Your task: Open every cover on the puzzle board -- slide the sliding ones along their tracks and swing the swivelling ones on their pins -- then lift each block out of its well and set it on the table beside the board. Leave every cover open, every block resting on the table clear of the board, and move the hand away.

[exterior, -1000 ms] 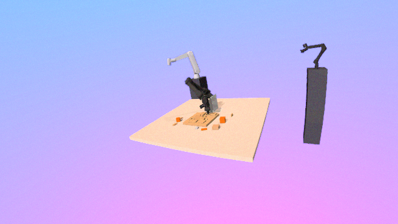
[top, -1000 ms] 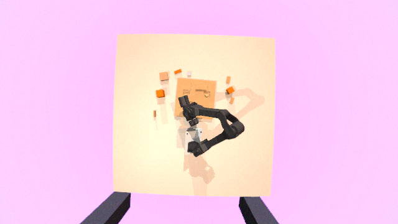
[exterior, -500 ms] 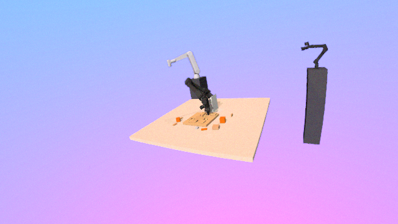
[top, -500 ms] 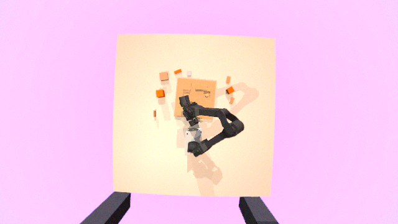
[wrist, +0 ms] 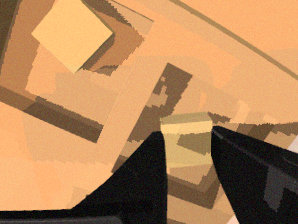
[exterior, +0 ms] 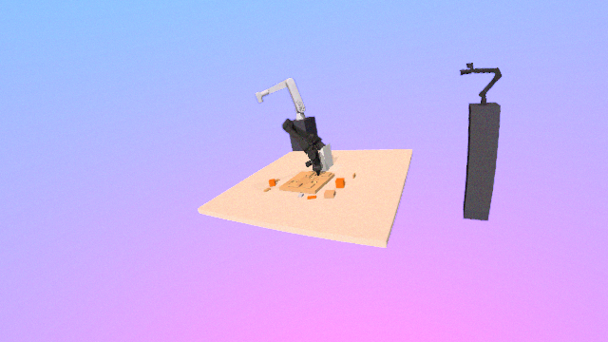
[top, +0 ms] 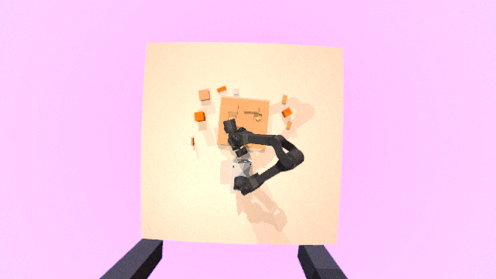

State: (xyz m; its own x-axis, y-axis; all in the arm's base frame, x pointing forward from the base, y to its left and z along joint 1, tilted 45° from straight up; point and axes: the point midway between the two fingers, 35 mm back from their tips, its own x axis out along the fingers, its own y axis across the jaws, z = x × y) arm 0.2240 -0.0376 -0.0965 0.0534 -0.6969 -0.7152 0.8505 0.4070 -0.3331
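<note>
Right now my gripper tip is 100 mm short of the tan puzzle board and 10 mm to the left of it. Round my gripper tip: orange bar 310 mm ahead, 120 mm to the left, 10 mm below; orange cube 240 mm to the left, 120 mm ahead, 10 mm above.
</note>
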